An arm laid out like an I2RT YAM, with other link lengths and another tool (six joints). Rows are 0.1 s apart.
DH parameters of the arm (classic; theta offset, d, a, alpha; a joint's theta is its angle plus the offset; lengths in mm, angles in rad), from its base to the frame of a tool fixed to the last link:
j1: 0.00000 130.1 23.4 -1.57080
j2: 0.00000 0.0 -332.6 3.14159
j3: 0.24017 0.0 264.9 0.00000
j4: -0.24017 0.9 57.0 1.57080
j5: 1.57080 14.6 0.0 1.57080
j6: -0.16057 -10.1 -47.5 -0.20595
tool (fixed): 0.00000 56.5 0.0 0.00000
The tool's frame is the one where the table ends.
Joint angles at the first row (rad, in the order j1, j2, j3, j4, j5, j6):
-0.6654 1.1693 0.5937 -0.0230 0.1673 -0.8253
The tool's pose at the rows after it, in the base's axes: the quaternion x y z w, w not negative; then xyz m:
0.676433, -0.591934, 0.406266, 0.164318, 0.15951, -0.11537, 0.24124
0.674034, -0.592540, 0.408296, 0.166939, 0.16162, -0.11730, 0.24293
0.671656, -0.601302, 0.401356, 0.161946, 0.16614, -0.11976, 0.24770
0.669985, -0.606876, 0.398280, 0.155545, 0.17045, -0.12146, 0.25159
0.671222, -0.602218, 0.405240, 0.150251, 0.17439, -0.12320, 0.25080
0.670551, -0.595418, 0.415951, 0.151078, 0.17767, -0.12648, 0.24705
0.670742, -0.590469, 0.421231, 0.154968, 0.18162, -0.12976, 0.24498
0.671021, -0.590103, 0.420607, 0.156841, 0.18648, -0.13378, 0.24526
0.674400, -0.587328, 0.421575, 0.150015, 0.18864, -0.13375, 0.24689
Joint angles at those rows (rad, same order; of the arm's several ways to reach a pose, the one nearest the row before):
-0.6657 1.1697 0.5967 -0.0190 0.1701 -0.8257
-0.6652 1.1764 0.6057 -0.0161 0.1769 -0.8257
-0.6658 1.1938 0.6359 -0.0448 0.1772 -0.8038
-0.6642 1.2075 0.6593 -0.0624 0.1732 -0.7857
-0.6613 1.2197 0.6597 -0.0367 0.1614 -0.7884
-0.6623 1.2343 0.6482 0.0131 0.1561 -0.8020
-0.6598 1.2524 0.6481 0.0433 0.1601 -0.8136
-0.6596 1.2750 0.6630 0.0499 0.1631 -0.8161
-0.6569 1.2793 0.6718 0.0454 0.1490 -0.8145

